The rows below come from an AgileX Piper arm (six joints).
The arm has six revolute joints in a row. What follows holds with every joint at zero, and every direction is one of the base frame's.
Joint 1 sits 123.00 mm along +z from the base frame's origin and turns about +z.
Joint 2 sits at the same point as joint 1 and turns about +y.
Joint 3 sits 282.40 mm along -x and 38.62 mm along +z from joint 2 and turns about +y.
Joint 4 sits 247.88 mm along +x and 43.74 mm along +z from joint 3 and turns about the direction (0.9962, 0, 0.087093).
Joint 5 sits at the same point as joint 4 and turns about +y.
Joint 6 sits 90.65 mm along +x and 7.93 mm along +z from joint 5 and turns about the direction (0.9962, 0, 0.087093).
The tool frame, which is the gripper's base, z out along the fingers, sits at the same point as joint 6; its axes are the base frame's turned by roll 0.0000, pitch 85.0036 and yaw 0.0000 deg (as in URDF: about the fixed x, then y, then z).
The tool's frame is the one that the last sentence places.
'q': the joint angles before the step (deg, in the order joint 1, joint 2, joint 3, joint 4, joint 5, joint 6). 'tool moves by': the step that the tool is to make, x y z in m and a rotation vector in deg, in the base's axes. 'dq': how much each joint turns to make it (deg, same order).
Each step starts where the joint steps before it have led.
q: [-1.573 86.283 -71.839 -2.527 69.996 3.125]
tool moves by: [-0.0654 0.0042 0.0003 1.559 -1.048 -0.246]
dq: [0.002 -13.571 12.828 1.606 -0.262 0.002]
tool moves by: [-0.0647 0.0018 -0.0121 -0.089 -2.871 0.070]
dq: [0.007 -14.647 12.845 -0.002 -1.071 -0.047]
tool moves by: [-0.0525 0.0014 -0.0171 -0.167 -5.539 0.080]
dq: [-0.036 -14.369 10.414 0.012 -1.589 -0.096]
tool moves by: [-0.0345 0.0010 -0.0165 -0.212 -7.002 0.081]
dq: [0.018 -12.167 7.259 -0.005 -2.098 -0.033]
